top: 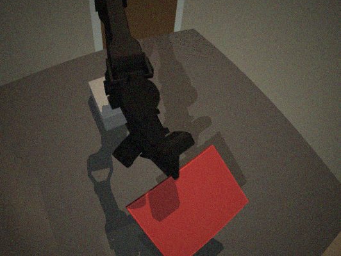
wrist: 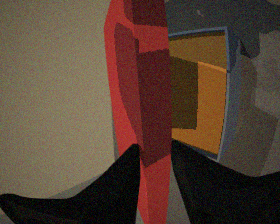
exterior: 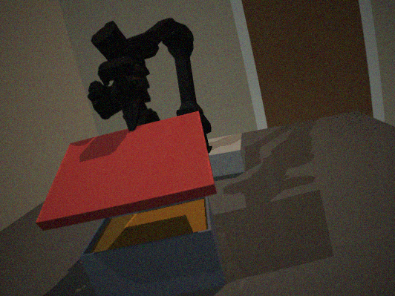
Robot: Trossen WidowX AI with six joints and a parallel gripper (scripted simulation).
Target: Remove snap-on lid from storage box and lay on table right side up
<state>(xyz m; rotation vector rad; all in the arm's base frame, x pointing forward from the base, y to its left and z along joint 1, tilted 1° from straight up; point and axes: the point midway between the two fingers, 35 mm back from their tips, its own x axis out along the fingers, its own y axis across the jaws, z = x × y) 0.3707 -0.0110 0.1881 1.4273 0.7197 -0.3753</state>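
Now: gripper tip 70 mm short of the red lid, 30 mm above it and 20 mm to the right of it. From my gripper tip the other things lie so: grey storage box (190 mm below, 60 mm ahead, 10 mm to the left).
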